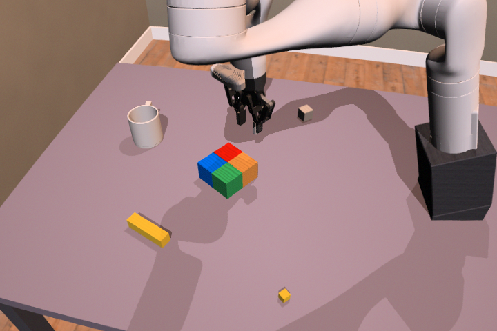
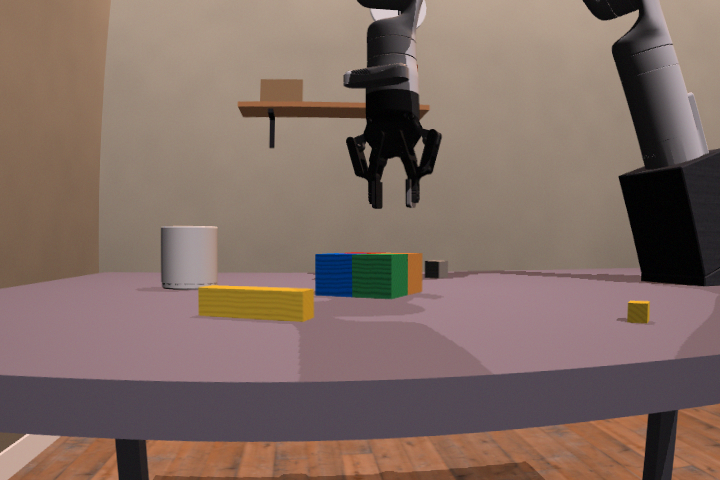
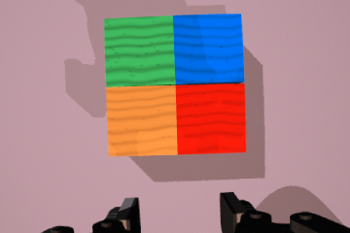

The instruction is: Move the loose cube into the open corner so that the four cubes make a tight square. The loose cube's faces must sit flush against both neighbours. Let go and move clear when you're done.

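Right now my hand is 4 cm short of the red cube, 3 cm to the right of it and 10 cm above it. The rest, counted from my hand: orange cube 1 cm behind, 5 cm to the left, 10 cm below; blue cube 6 cm ahead, 8 cm to the left, 10 cm below; green cube 1 cm ahead, 10 cm to the left, 10 cm below.
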